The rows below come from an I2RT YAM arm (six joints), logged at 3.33 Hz.
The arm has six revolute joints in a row. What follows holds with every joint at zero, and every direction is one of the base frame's.
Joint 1 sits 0.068 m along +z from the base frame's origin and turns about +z.
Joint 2 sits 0.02 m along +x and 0.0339 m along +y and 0.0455 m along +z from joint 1 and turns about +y.
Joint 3 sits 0.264 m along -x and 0.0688 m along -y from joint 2 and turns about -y.
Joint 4 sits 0.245 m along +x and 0.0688 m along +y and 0.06 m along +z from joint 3 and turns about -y.
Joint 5 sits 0.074 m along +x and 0.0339 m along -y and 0.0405 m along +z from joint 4 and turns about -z.
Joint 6 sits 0.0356 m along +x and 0.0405 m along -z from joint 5 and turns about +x.
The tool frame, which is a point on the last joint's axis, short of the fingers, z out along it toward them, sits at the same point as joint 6; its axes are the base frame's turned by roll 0, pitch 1.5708 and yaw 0 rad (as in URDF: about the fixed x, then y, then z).
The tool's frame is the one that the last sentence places.
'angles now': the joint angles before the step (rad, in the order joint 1, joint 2, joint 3, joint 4, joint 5, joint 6). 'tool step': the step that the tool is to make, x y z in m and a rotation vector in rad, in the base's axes. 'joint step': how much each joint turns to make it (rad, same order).
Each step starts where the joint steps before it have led.
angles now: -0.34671 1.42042 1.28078 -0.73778 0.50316 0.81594
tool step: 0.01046 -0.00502 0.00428 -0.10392 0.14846 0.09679
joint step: 0.00156 0.04915 0.05839 -0.01540 0.05372 -0.19438
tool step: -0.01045 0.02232 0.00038 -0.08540 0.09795 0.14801
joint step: 0.06285 -0.07361 -0.06895 0.01679 0.03063 -0.16286
